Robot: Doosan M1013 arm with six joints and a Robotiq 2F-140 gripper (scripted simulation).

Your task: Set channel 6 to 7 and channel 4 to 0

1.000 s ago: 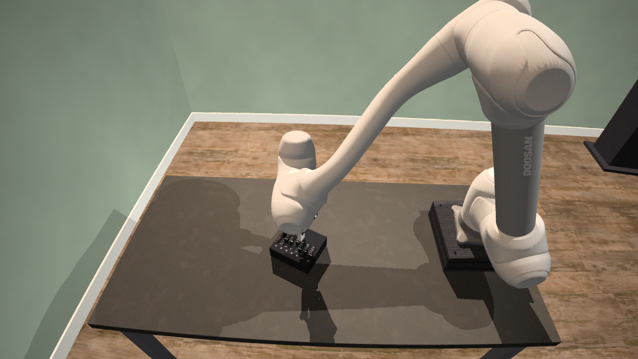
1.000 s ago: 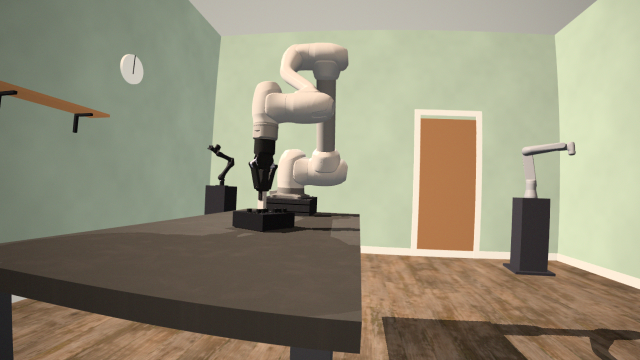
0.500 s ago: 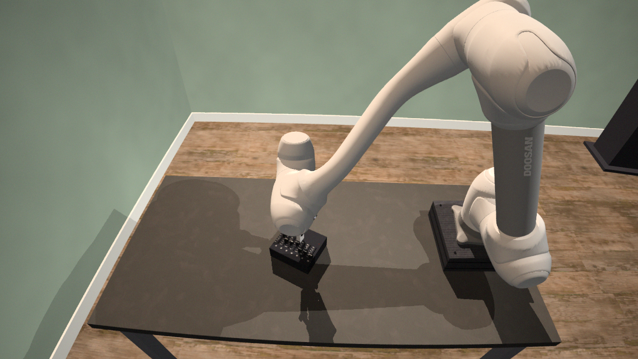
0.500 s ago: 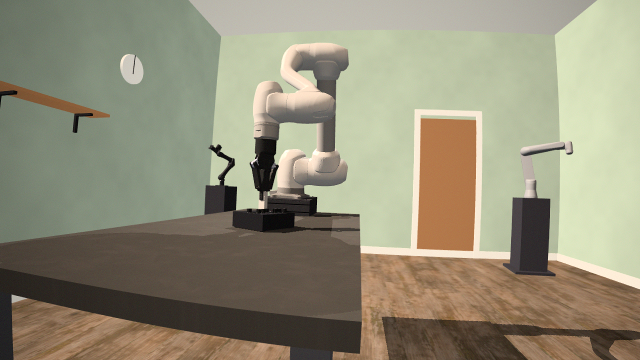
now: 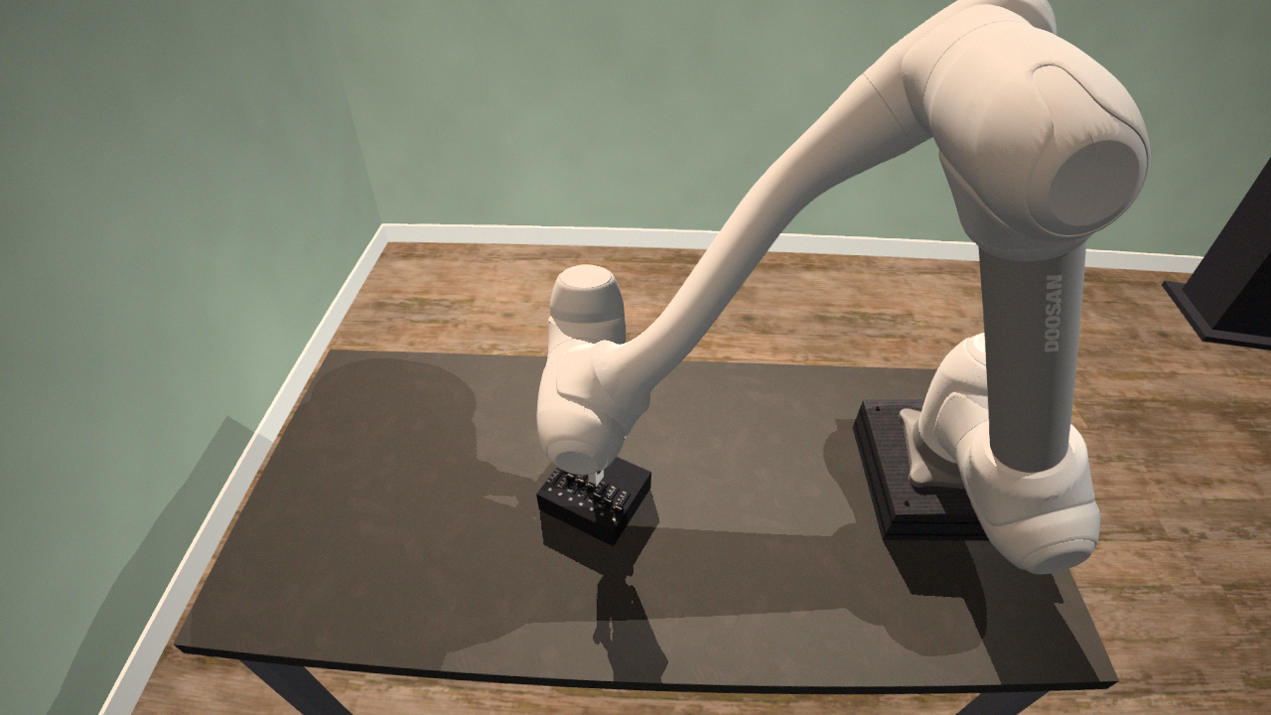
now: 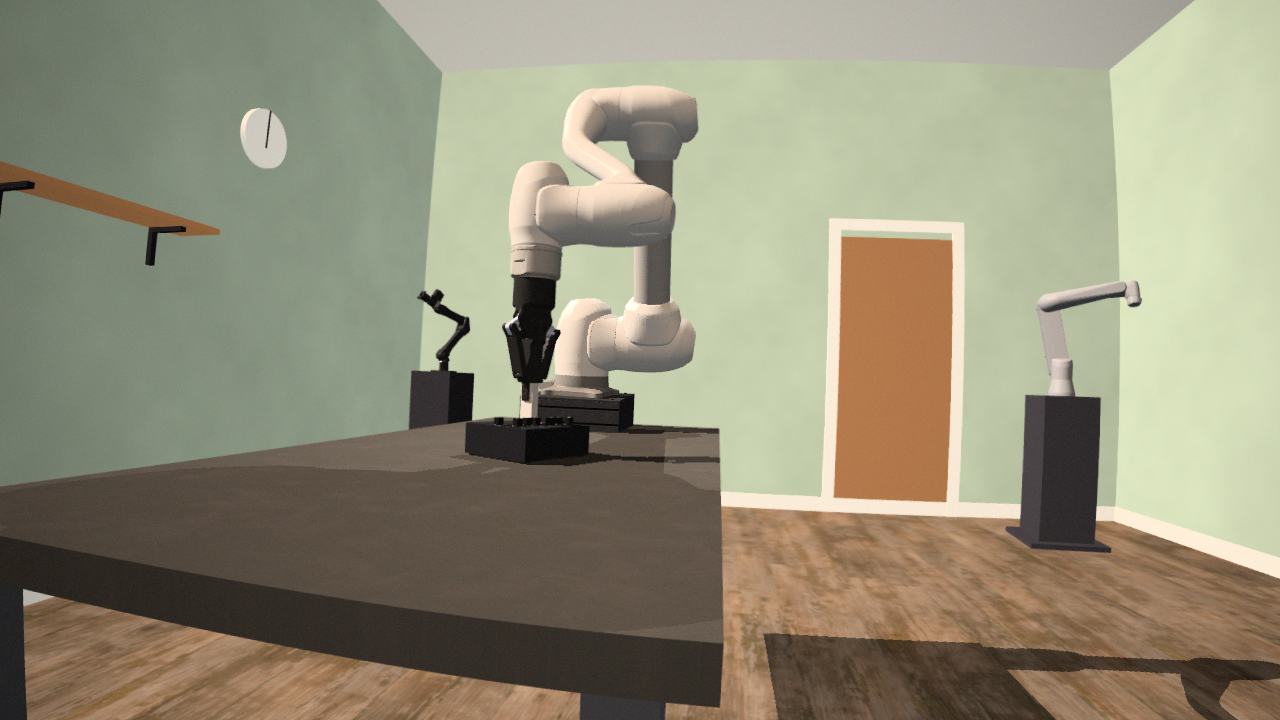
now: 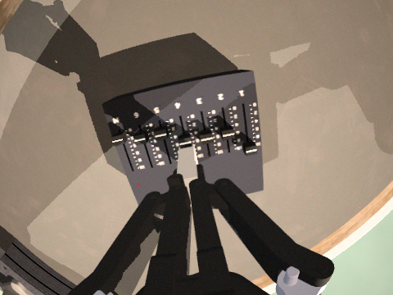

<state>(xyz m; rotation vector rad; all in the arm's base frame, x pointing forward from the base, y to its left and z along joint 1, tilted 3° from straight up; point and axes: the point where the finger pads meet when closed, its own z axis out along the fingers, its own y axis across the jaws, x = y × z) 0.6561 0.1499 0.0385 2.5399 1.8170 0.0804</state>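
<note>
Right now my hand is 4 cm to the right of the channel 6 fader knob, 3 cm past it and 3 cm above it. The rest, counted from my hand: channel 4 fader knob: 3 cm below, 2 cm to the left, 1 cm ahead.
</note>
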